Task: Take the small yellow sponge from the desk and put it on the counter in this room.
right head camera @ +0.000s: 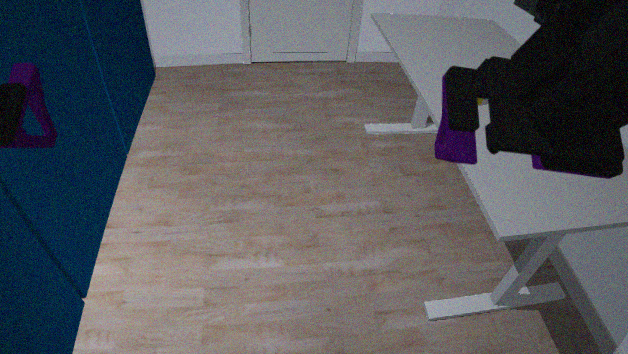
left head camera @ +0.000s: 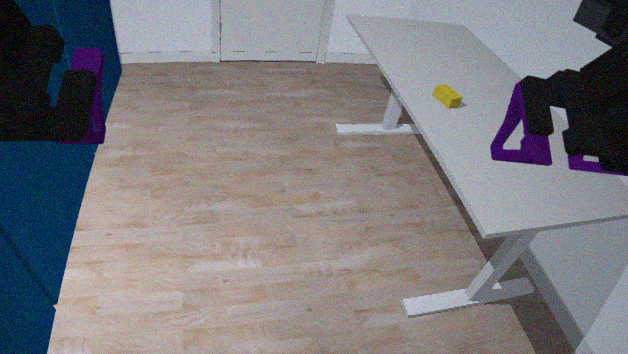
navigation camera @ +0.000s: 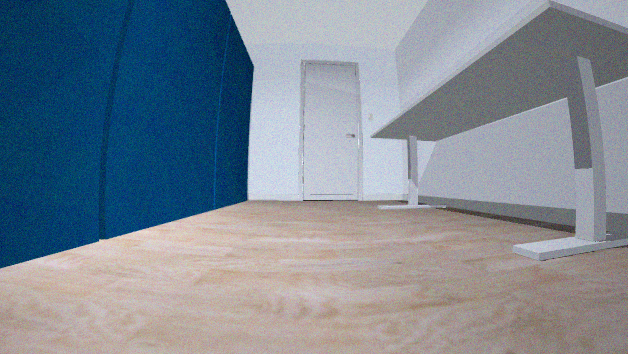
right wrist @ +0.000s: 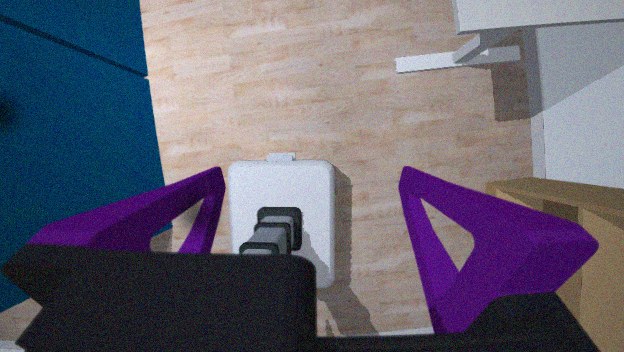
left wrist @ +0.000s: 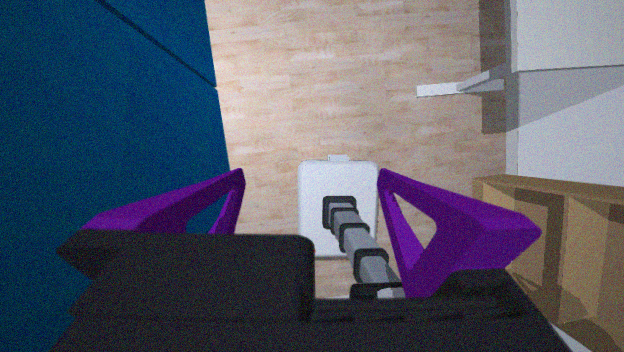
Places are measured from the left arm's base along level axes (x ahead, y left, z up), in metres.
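Pixels of known places: left gripper, fingertip midpoint: (right head camera: 10, 141) (left head camera: 47, 136) (left wrist: 311, 175); right gripper, fingertip midpoint: (right head camera: 486, 156) (left head camera: 532, 158) (right wrist: 312, 176).
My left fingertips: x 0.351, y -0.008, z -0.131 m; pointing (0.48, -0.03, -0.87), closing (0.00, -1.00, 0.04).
Behind a point stands the place of what it marks.
The small yellow sponge (left head camera: 446, 96) {x 1.335, y -0.905, z -0.651 m} lies on the white desk (left head camera: 410, 60) {x 1.696, y -0.869, z -0.690 m} (right head camera: 425, 50) {x 1.766, y -0.846, z -0.690 m} (navigation camera: 475, 95) {x 1.211, y -1.005, z -0.715 m}, towards its far half. In the right head view a sliver of the sponge (right head camera: 480, 101) {x 1.327, y -0.963, z -0.675 m} shows behind the right arm. My right gripper (left head camera: 560, 160) {x 0.350, y -0.442, z -0.129 m} (right head camera: 502, 160) {x 0.350, y -0.442, z -0.129 m} (right wrist: 312, 176) {x 0.350, y -0.442, z -0.129 m} is open and empty; it appears over the near part of the desk in the left head view, nearer the camera than the sponge. My left gripper (left wrist: 311, 175) {x 0.351, y -0.008, z -0.131 m} is open and empty, in front of the blue panels at the left of the head views. No counter can be made out.
Tall blue panels (left head camera: 30, 200) (right head camera: 40, 260) {x 0.770, y 0.613, z -1.021 m} (left wrist: 125, 110) {x 0.504, y 0.581, z -0.636 m} (right wrist: 75, 125) {x 0.489, y 0.579, z -0.894 m} (navigation camera: 165, 125) stand along the left. A door (left head camera: 267, 30) {x 2.938, y -0.225, z -1.143 m} (right head camera: 300, 30) {x 2.942, y -0.253, z -1.136 m} (navigation camera: 330, 125) {x 2.940, y -0.248, z -0.350 m} is at the far end. Desk feet (left head camera: 435, 302) (right head camera: 457, 306) (navigation camera: 555, 247) reach into the floor. A wooden shelf unit (left wrist: 582, 260) (right wrist: 530, 184) stands at the right.
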